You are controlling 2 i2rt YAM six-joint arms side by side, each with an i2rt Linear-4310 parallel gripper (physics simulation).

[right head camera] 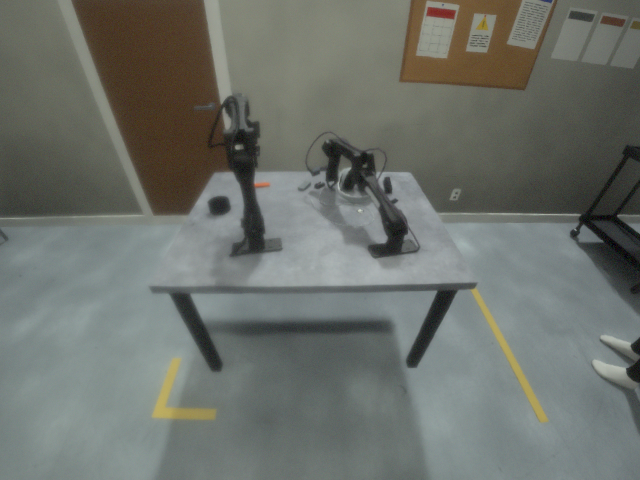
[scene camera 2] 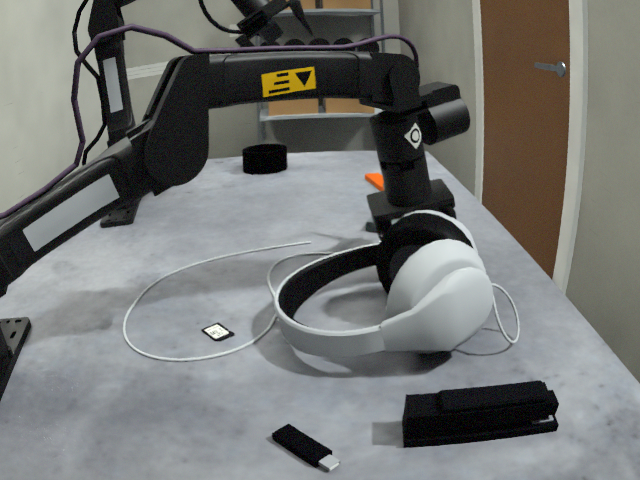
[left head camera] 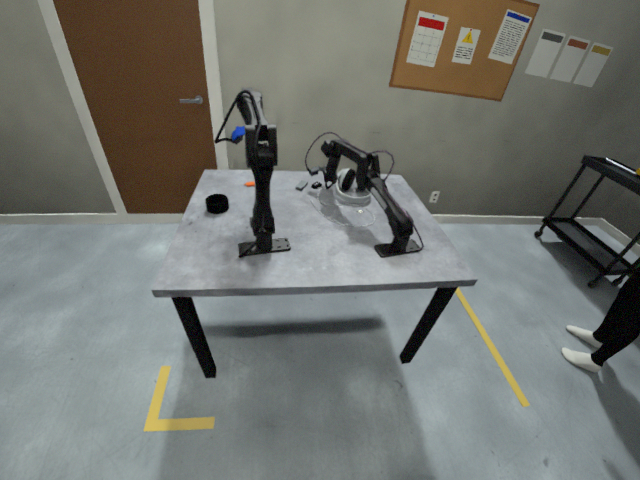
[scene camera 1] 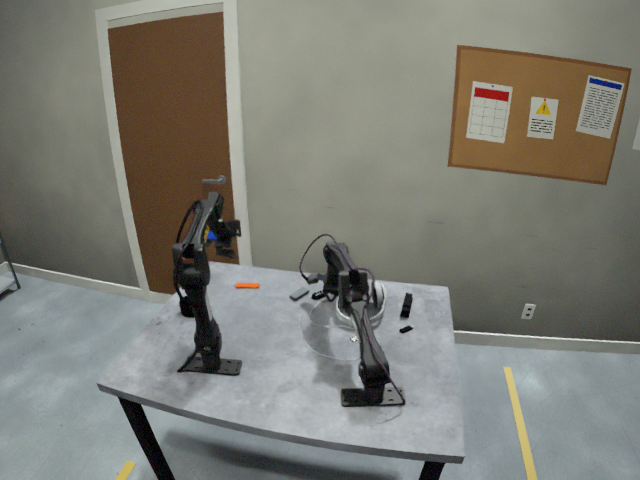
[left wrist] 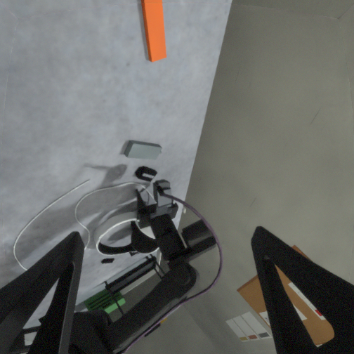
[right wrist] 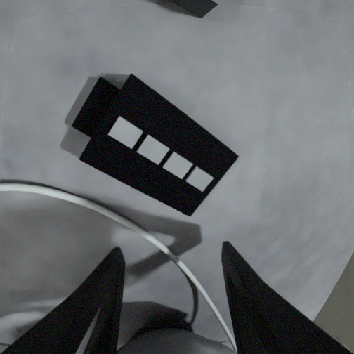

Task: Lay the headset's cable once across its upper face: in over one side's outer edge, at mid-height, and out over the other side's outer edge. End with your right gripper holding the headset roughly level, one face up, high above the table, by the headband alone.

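Note:
The white headset rests on the table, its headband toward the left and its ear cups at the right in scene camera 2. Its thin white cable lies in a wide loop on the table beyond the headband, with a smaller loop past the ear cups; none is seen crossing the upper face. My right gripper points down low beside the far ear cup, fingers apart, the cable passing below and between them in the right wrist view; the cup partly hides it in scene camera 2. My left gripper is wide open, raised high and empty.
A black stapler, a USB stick and a memory card lie around the headset. A black box with four light squares lies past the right fingers. A grey block, an orange bar and a black round container are farther off.

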